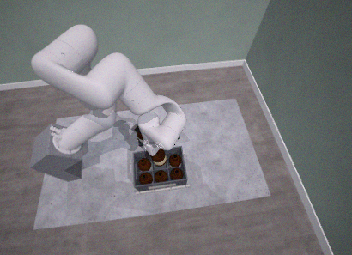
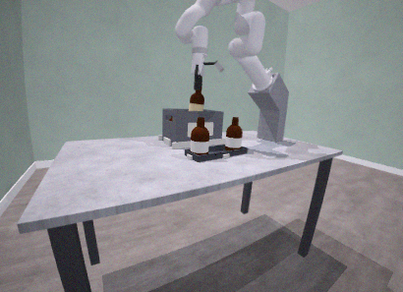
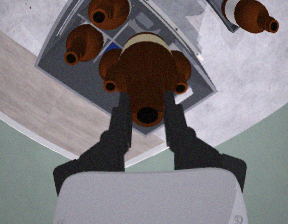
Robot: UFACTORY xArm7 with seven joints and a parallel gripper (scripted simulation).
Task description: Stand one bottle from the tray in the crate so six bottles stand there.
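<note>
Now: hand 80 mm above the glass bottle. From my hand the other things lie so: grey crate 10 mm ahead, 40 mm to the right, 210 mm below; dark tray 60 mm behind, 200 mm to the left, 290 mm below.
</note>
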